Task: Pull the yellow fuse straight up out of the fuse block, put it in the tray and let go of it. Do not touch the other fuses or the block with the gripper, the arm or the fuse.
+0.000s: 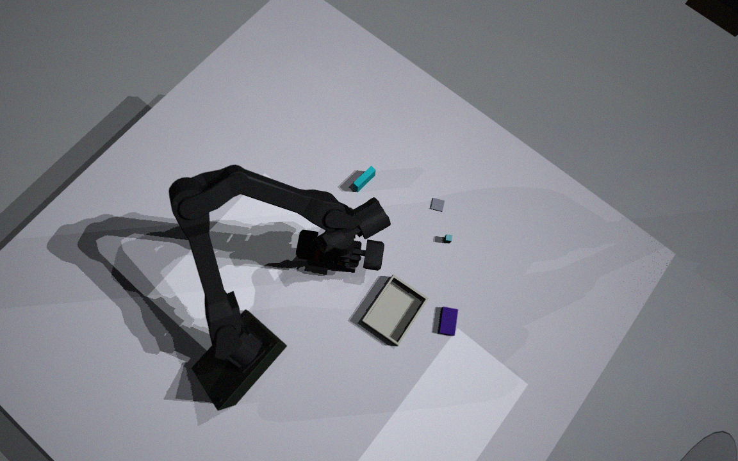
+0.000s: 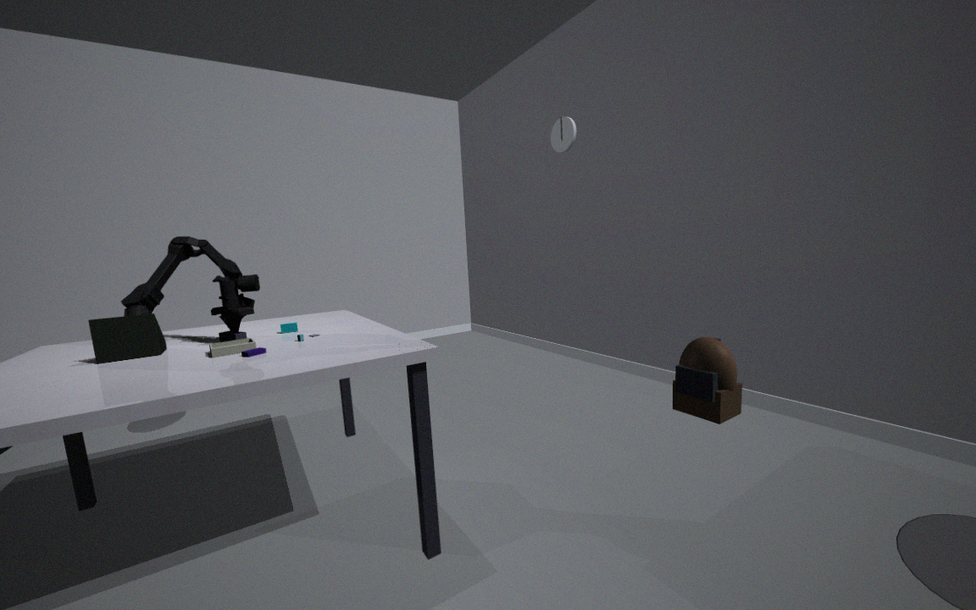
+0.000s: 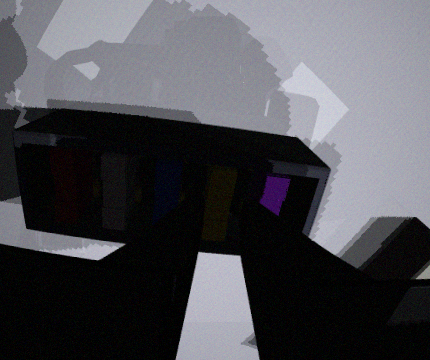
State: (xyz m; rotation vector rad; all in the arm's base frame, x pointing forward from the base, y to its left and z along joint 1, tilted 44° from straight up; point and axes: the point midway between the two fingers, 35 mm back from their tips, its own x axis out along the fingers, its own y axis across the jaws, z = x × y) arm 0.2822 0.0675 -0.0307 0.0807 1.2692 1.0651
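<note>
The yellow fuse lies 1 cm below my gripper tip. Also, from my gripper tip: cyan bar 19 cm ahead, 11 cm to the left, 2 cm below; then beige tray 1 cm ahead, 17 cm to the right, 4 cm below; then small cyan cube 23 cm ahead, 14 cm to the right, 3 cm below.
</note>
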